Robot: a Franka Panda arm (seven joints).
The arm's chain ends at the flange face. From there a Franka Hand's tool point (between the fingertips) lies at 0.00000 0.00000 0.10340 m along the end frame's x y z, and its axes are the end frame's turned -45 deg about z.
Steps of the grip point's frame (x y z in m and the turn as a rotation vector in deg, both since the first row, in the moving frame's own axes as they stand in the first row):
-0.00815 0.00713 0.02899 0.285 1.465 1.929
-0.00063 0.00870 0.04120 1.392 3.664 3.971
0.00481 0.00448 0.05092 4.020 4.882 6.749
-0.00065 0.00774 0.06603 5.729 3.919 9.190
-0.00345 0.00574 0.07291 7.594 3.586 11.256
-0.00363 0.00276 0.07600 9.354 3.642 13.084
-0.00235 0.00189 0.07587 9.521 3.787 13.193
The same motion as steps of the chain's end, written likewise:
-0.00226 0.01301 0.02903 1.237 0.834 1.929
0.00259 0.01294 0.04144 3.575 1.607 3.971
0.00481 0.01101 0.05155 6.295 0.610 6.749
0.00632 0.01835 0.06679 6.822 -1.280 9.190
0.00529 0.02112 0.07402 7.905 -2.834 11.256
0.00469 0.02170 0.07758 9.190 -4.039 13.084
0.00495 0.02058 0.07751 9.410 -4.055 13.193

